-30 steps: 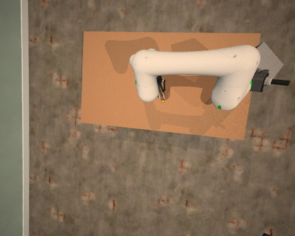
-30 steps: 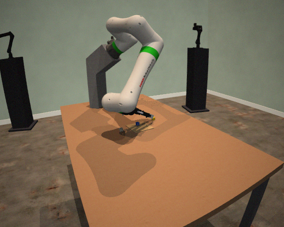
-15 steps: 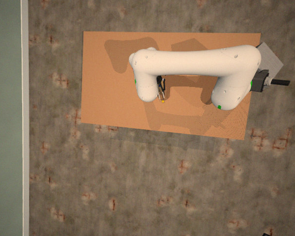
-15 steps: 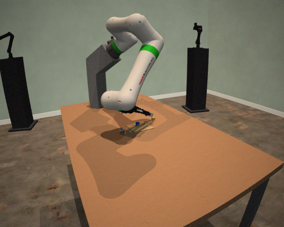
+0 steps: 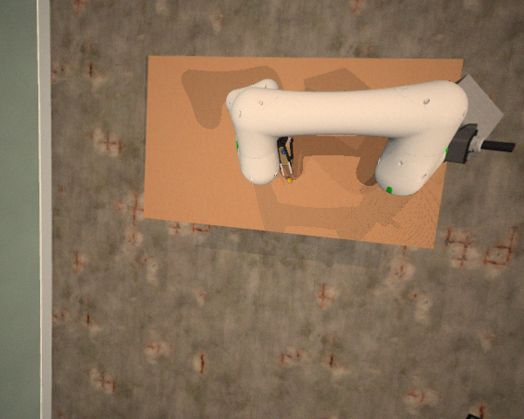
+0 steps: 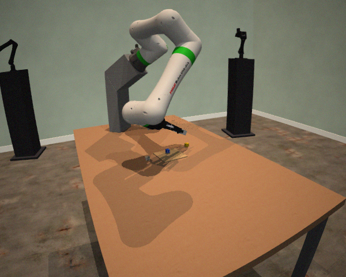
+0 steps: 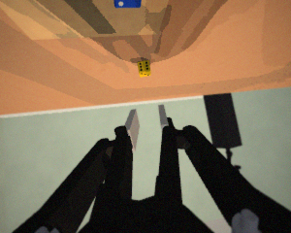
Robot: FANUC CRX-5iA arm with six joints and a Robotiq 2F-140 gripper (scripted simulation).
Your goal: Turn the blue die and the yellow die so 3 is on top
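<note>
My hand is 3 cm past the yellow die, 5 cm to the right of it and 10 cm above it. The rest, counted from my hand: blue die: 4 cm ahead, 8 cm to the right, 10 cm below; then white die: 10 cm ahead, 20 cm to the right, 10 cm below; then tan mat: 7 cm ahead, 7 cm to the right, 11 cm below.
</note>
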